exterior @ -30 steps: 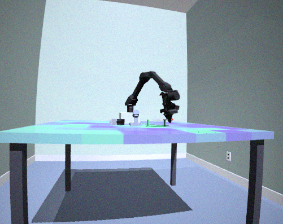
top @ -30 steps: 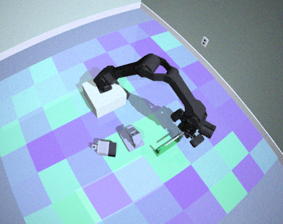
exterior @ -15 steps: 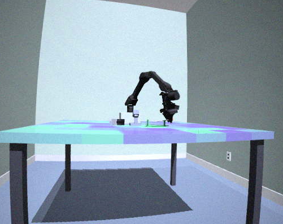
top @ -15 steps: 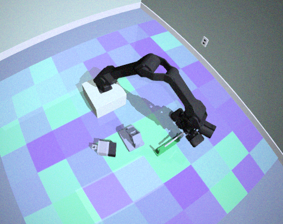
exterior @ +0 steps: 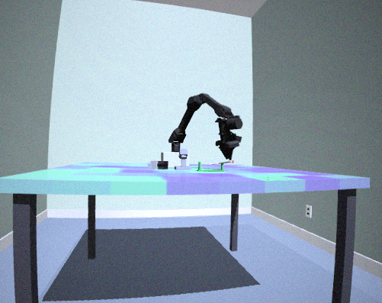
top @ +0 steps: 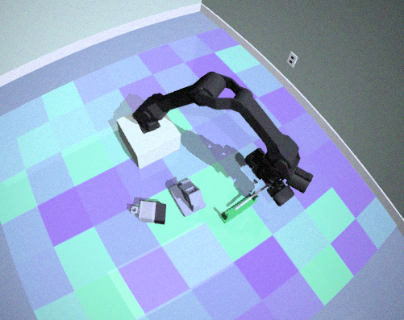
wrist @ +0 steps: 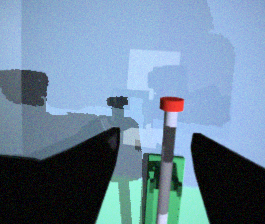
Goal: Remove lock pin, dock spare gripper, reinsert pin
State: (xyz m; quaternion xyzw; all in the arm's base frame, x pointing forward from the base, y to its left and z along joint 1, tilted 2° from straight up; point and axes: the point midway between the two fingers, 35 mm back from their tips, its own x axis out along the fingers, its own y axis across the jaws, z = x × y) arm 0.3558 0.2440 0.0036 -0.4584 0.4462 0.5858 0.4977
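Now: gripper tip 10 cm to the left of the green rack, 4 cm above it and 2 cm short of it. The rest, counted from my gripper tip: spare gripper 37 cm to the right, 9 cm behind, 4 cm below; grey mount 23 cm to the right, 7 cm behind, 1 cm below.
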